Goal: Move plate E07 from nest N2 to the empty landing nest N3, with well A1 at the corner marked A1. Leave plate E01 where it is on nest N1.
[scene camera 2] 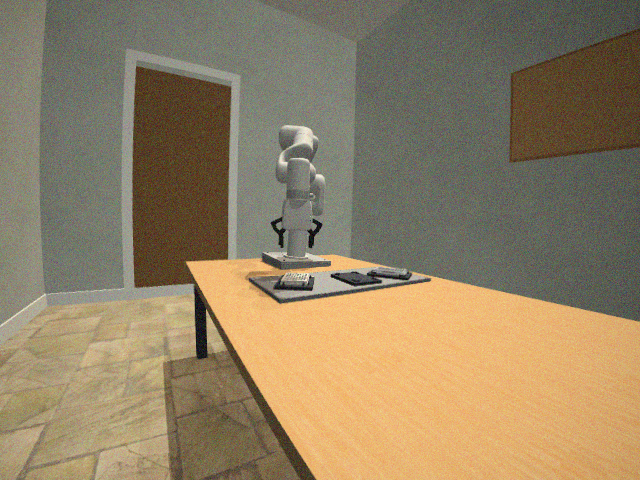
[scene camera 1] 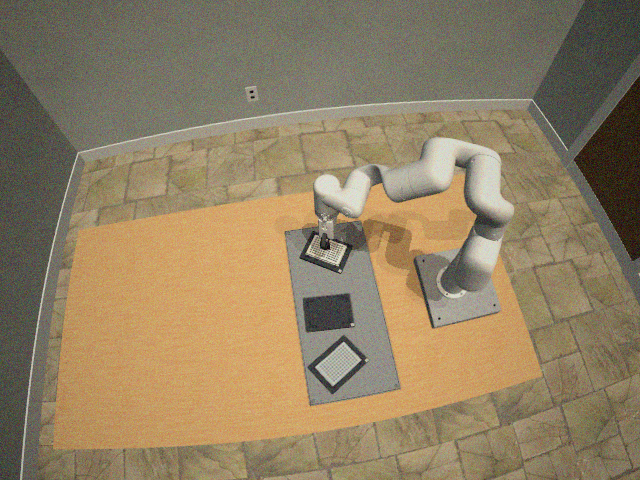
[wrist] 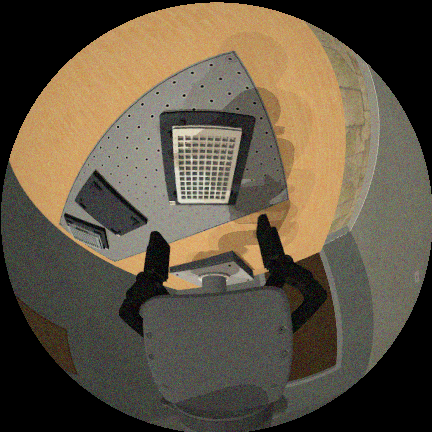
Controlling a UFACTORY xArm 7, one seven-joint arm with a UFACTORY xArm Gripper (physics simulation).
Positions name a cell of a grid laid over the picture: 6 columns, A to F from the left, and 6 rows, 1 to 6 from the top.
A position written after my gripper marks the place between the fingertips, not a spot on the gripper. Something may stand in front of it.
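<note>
A black plate holder (scene camera 1: D4) is visible, also at (wrist: B3). My gripper (scene camera 2: C4), also at (wrist: C4), is open and holds nothing.
</note>
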